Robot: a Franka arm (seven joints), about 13 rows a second.
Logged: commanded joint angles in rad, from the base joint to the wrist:
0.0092 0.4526 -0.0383 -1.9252 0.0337 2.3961 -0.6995
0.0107 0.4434 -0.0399 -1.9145 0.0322 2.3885 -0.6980
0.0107 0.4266 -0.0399 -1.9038 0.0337 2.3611 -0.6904
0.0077 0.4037 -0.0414 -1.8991 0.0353 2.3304 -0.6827
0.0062 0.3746 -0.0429 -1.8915 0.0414 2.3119 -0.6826
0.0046 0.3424 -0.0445 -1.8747 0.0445 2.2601 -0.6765
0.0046 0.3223 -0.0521 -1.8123 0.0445 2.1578 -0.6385
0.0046 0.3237 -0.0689 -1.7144 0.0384 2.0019 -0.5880
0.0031 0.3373 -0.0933 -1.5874 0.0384 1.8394 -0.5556
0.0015 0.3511 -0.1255 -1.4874 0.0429 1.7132 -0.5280
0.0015 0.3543 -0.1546 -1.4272 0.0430 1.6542 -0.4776
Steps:
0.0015 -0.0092 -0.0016 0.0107 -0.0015 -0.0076 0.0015
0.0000 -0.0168 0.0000 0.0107 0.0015 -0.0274 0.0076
-0.0030 -0.0229 -0.0015 0.0047 0.0016 -0.0307 0.0077
-0.0015 -0.0291 -0.0015 0.0076 0.0061 -0.0185 0.0001
-0.0016 -0.0322 -0.0016 0.0168 0.0031 -0.0518 0.0061
0.0000 -0.0201 -0.0076 0.0624 0.0000 -0.1023 0.0380
0.0000 0.0014 -0.0168 0.0979 -0.0061 -0.1559 0.0505
-0.0015 0.0136 -0.0244 0.1270 0.0000 -0.1625 0.0324
-0.0016 0.0138 -0.0322 0.1000 0.0045 -0.1262 0.0276
0.0000 0.0032 -0.0291 0.0602 0.0001 -0.0590 0.0504

